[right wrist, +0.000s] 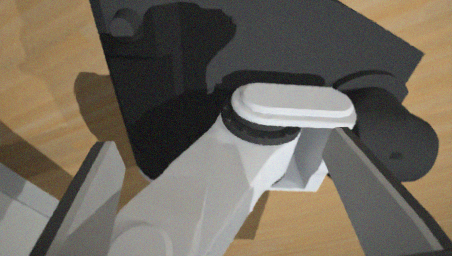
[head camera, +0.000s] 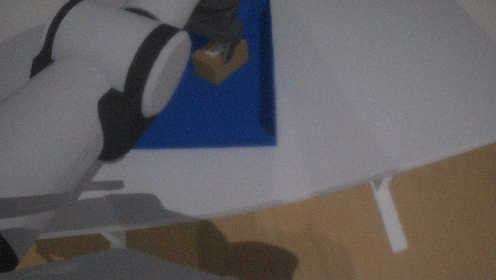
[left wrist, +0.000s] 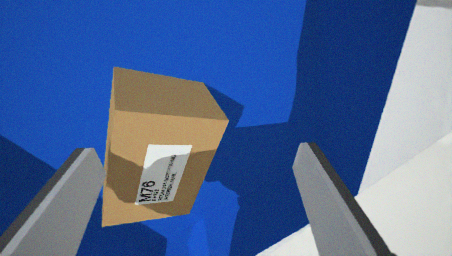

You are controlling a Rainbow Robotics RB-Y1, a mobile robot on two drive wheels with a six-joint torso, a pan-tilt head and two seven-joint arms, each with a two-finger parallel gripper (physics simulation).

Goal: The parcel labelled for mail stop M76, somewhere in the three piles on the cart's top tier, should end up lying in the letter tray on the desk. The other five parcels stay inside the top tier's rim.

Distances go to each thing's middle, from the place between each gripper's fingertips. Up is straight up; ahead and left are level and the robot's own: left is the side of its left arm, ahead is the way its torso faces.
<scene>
The blue letter tray [head camera: 240, 111] lies 48 cm to the left of my right hand, 47 cm ahead of it and 46 cm above it.
My left gripper is now 10 mm short of the blue letter tray and 30 mm above it.
</scene>
